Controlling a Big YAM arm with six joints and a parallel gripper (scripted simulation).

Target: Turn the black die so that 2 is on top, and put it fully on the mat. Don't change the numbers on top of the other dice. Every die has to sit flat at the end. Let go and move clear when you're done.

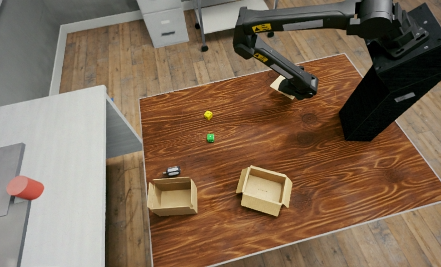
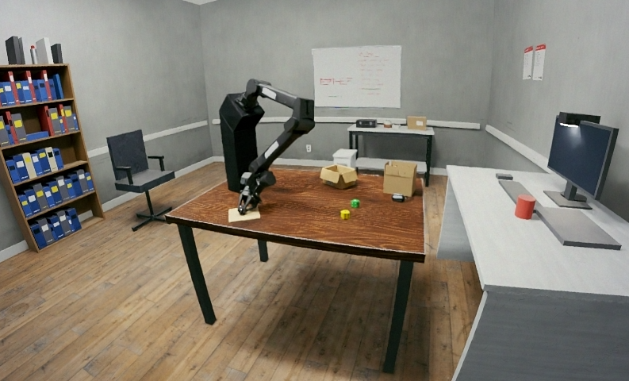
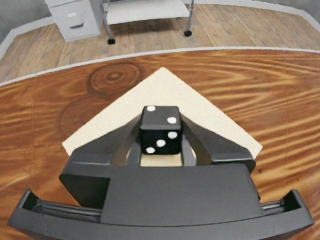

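Now: the black die right at my hand. Round my hand: yellow die 46 cm ahead, 7 cm to the left, 1 cm below; mat 1 cm to the left, 2 cm below; green die 49 cm ahead, 20 cm to the left, 1 cm below.
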